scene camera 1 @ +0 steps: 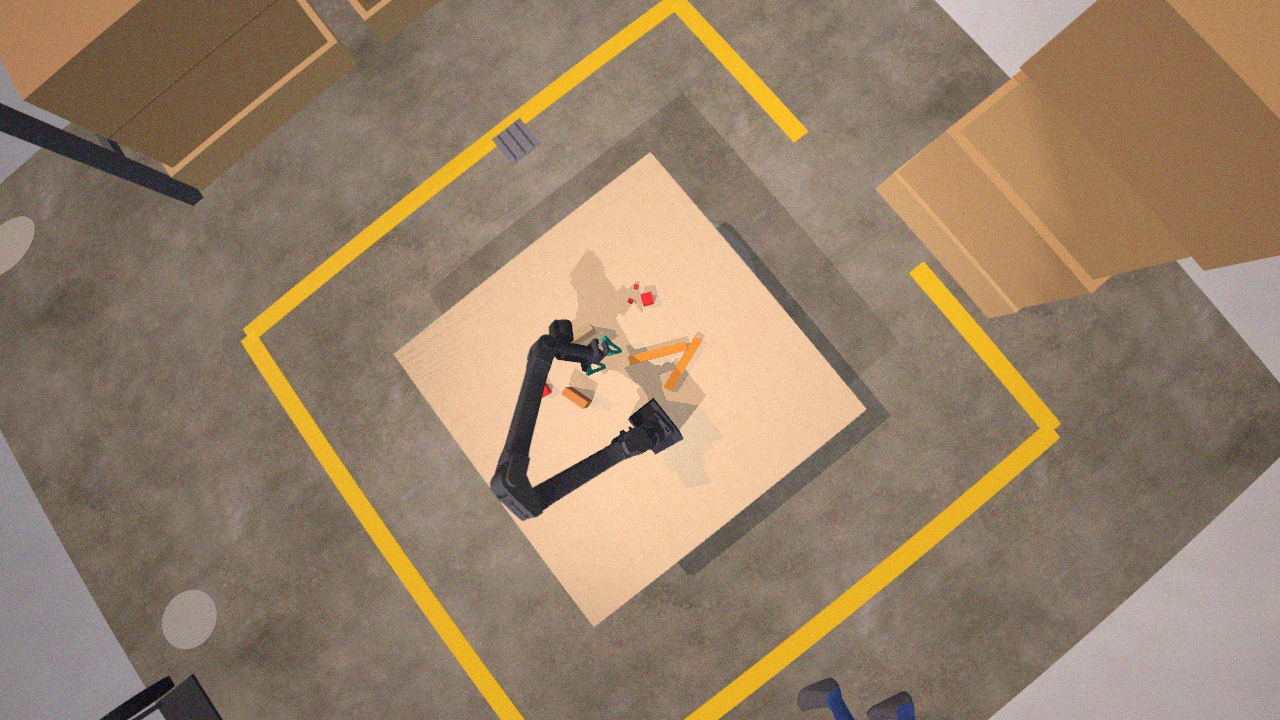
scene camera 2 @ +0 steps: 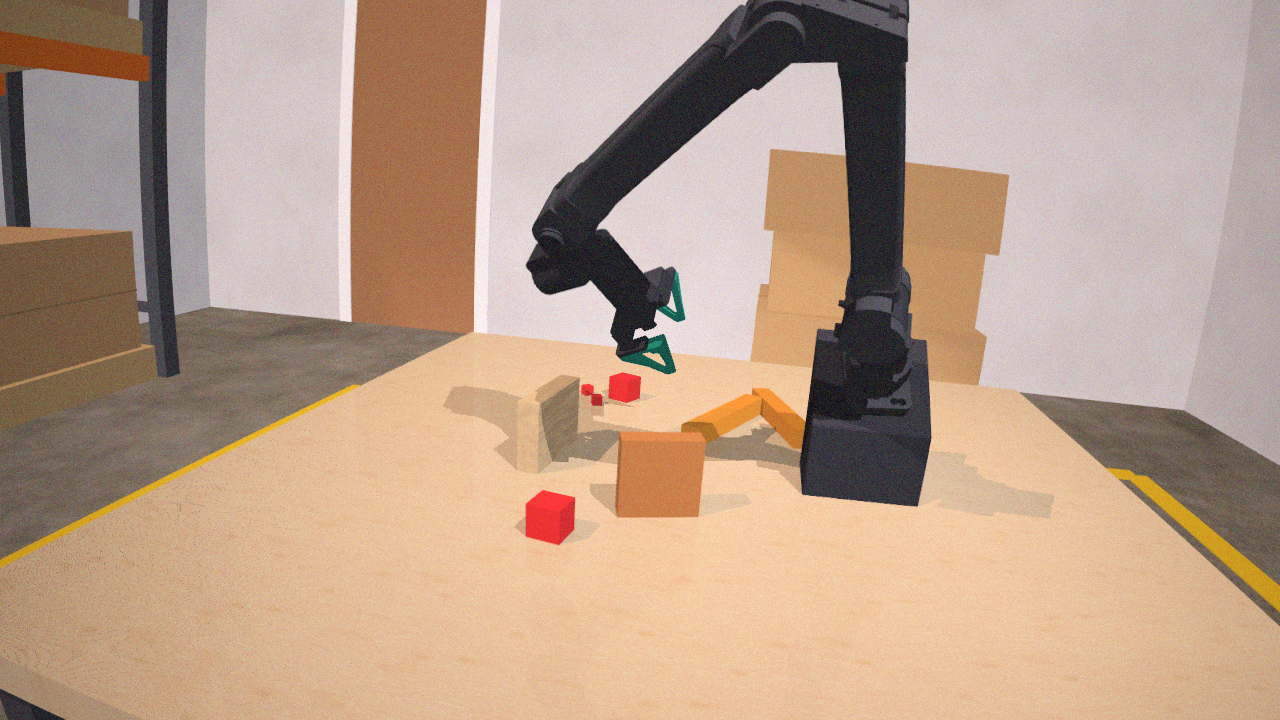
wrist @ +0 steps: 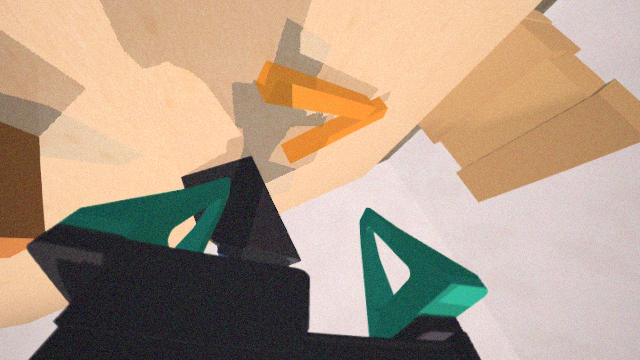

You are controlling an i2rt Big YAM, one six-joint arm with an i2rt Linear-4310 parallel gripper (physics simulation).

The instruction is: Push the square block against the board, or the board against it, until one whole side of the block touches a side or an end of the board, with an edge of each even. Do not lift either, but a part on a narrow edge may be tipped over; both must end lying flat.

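Places are measured from the arm's base along level axes (x left, y back, z up), in millimetres.
Pixels of known places: gripper, between the fingertips: (scene camera 1: 613, 358) (scene camera 2: 676, 345) (wrist: 300, 200); arm's base, origin of its link: (scene camera 1: 656, 428) (scene camera 2: 873, 375) (wrist: 257, 254).
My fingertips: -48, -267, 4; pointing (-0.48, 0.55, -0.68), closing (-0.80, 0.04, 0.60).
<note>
For each thing: its top centre in the pictures, then the offset to it from my fingertips, as dx, dy, dz.
- square block, centre of its top: (scene camera 2: 662, 436) (scene camera 1: 574, 398) +197, +3, -62
- board, centre of its top: (scene camera 2: 550, 388) (scene camera 1: 573, 336) +55, -164, -62
- V, centre of its top: (wrist: 334, 105) (scene camera 2: 724, 409) (scene camera 1: 657, 353) -131, +78, -128
The square block (scene camera 1: 576, 396) (scene camera 2: 660, 474) (wrist: 19, 185), orange-brown, stands upright on a narrow edge, its broad face towards scene camera 2. The board (scene camera 2: 562, 420), pale wood, also stands on a narrow edge, behind and left of the block in that view and apart from it. In scene camera 1 the arm hides most or all of the board; I cannot pick it out in the wrist view. My gripper (scene camera 1: 608, 358) (scene camera 2: 676, 344) (wrist: 300, 200) is open and empty, raised above the table, clear of both parts.
Two orange bars forming a V (scene camera 1: 684, 362) (scene camera 2: 729, 414) (wrist: 330, 102) lie near the arm's base (scene camera 2: 866, 456). A red cube (scene camera 1: 545, 390) (scene camera 2: 549, 516) stands near the block. Another red cube (scene camera 1: 647, 299) (scene camera 2: 624, 387) and two tiny red cubes stand farther off.
</note>
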